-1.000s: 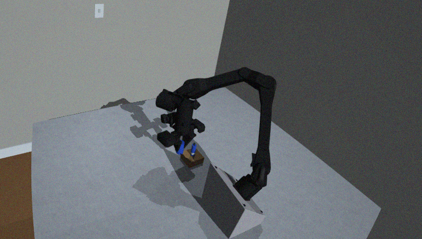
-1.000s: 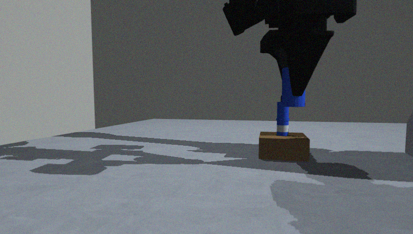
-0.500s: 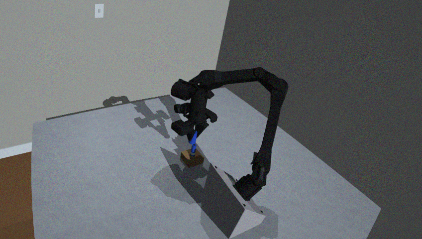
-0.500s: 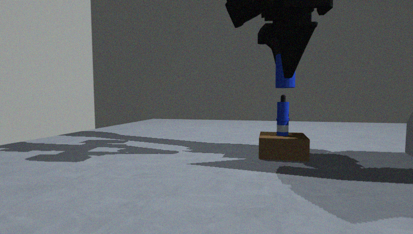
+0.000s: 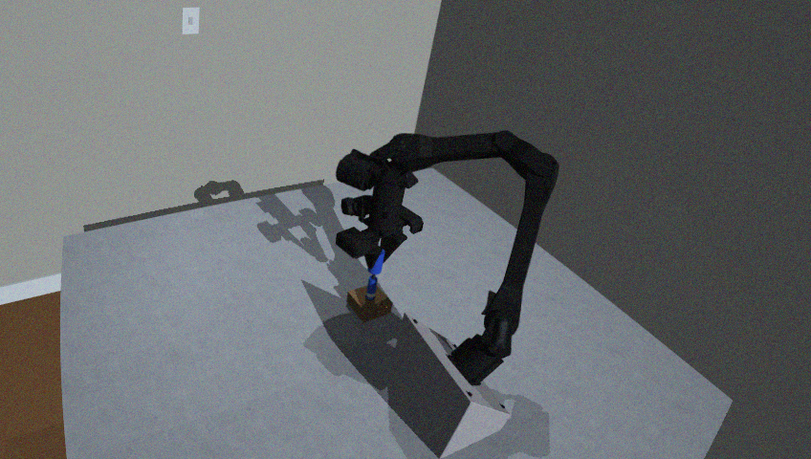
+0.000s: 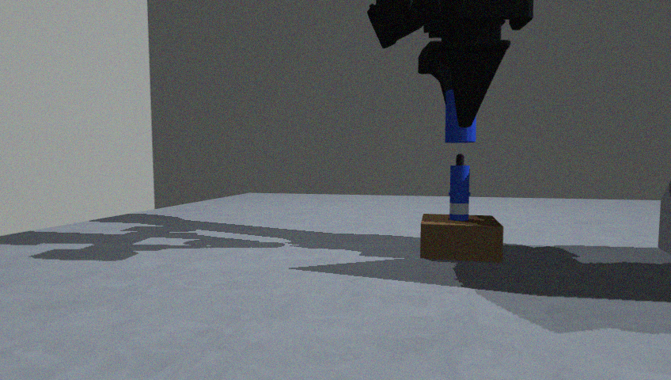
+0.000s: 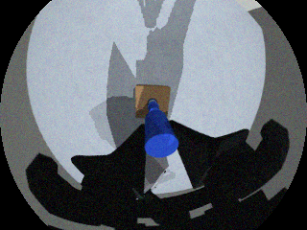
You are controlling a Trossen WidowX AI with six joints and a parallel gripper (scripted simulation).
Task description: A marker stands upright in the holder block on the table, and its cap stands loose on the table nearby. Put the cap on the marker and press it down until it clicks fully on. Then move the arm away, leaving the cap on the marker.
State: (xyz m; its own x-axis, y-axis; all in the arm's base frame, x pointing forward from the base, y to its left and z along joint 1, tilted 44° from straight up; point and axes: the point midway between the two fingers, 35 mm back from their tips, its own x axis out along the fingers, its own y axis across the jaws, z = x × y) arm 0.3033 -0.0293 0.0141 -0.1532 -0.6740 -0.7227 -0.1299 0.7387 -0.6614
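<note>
The brown holder block lies 11 cm below my gripper tip. The rest, counted from my gripper tip: blue cap 1 cm above.
</note>
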